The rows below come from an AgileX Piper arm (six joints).
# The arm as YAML. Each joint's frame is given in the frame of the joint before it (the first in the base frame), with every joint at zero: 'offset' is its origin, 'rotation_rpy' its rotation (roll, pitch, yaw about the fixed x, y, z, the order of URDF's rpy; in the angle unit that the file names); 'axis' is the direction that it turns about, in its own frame. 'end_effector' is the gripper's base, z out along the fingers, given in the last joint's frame.
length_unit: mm
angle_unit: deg
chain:
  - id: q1
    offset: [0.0, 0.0, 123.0]
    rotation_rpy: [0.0, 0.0, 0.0]
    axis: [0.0, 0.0, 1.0]
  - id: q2
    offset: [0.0, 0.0, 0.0]
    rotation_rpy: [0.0, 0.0, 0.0]
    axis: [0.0, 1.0, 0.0]
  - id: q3
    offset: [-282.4, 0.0, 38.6]
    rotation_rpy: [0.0, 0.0, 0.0]
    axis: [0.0, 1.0, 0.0]
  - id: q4
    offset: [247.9, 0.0, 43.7]
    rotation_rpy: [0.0, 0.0, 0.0]
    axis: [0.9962, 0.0, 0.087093]
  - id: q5
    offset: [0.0, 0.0, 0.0]
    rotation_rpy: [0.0, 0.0, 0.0]
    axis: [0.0, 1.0, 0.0]
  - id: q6
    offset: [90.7, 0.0, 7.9]
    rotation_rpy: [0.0, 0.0, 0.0]
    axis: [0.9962, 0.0, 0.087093]
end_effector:
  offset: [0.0, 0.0, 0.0]
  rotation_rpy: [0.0, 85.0, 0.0]
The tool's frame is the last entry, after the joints.
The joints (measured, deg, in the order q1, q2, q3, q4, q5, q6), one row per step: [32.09, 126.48, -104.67, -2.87, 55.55, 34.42]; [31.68, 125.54, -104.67, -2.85, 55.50, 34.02]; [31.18, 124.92, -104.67, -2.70, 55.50, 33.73]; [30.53, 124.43, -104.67, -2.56, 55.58, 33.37]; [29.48, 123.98, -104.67, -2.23, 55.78, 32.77]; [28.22, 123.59, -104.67, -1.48, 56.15, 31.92]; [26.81, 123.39, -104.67, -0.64, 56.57, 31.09]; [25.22, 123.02, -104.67, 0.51, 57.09, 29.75]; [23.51, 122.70, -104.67, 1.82, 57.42, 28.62]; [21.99, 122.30, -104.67, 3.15, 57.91, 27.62]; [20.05, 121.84, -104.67, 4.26, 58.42, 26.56]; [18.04, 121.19, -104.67, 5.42, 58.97, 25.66]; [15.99, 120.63, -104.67, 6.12, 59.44, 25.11]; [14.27, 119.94, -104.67, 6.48, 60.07, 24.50]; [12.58, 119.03, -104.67, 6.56, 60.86, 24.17]
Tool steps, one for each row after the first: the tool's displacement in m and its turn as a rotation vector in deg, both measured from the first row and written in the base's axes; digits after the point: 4 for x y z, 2 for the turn. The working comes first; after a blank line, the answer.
Tool pose at each row, in the base's axes (x y z in m, rotation vector in deg; the steps are taken from these numbers as rounded here): [0.4027, 0.2480, 0.1889, 1.53, 163.48, 10.78]; [0.4035, 0.2446, 0.1967, 1.58, 162.56, 11.35]; [0.4048, 0.2408, 0.2018, 1.98, 162.01, 11.78]; [0.4067, 0.2360, 0.2057, 2.48, 161.64, 11.99]; [0.4099, 0.2284, 0.2093, 3.32, 161.43, 12.16]; [0.4134, 0.2196, 0.2123, 4.36, 161.54, 12.55]; [0.4173, 0.2099, 0.2137, 5.68, 161.87, 12.88]; [0.4211, 0.1991, 0.2164, 6.70, 162.18, 13.51]; [0.4252, 0.1876, 0.2188, 8.26, 162.35, 14.47]; [0.4280, 0.1774, 0.2219, 9.72, 162.56, 15.53]; [0.4318, 0.1637, 0.2254, 11.54, 162.56, 16.26]; [0.4349, 0.1494, 0.2305, 13.66, 162.35, 17.19]; [0.4380, 0.1342, 0.2348, 16.06, 161.97, 17.59]; [0.4395, 0.1210, 0.2401, 17.69, 161.62, 17.62]; [0.4398, 0.1075, 0.2469, 19.48, 161.14, 17.38]

[0.0008, -0.0034, 0.0078, 0.43, -0.88, -0.04]; [0.0021, -0.0072, 0.0129, 0.79, -1.38, -0.30]; [0.0040, -0.0120, 0.0168, 1.00, -1.71, -0.65]; [0.0072, -0.0196, 0.0204, 1.21, -1.86, -1.23]; [0.0107, -0.0284, 0.0234, 1.57, -1.65, -1.90]; [0.0146, -0.0381, 0.0248, 1.91, -1.21, -2.74]; [0.0184, -0.0489, 0.0275, 2.43, -0.78, -3.35]; [0.0225, -0.0604, 0.0299, 3.24, -0.41, -4.30]; [0.0253, -0.0706, 0.0330, 4.09, 0.02, -5.17]; [0.0291, -0.0843, 0.0365, 4.77, 0.27, -6.33]; [0.0322, -0.0986, 0.0416, 5.62, 0.38, -7.69]; [0.0353, -0.1138, 0.0459, 6.15, 0.35, -9.31]; [0.0368, -0.1270, 0.0512, 6.35, 0.23, -10.45]; [0.0371, -0.1405, 0.0580, 6.40, 0.00, -11.75]
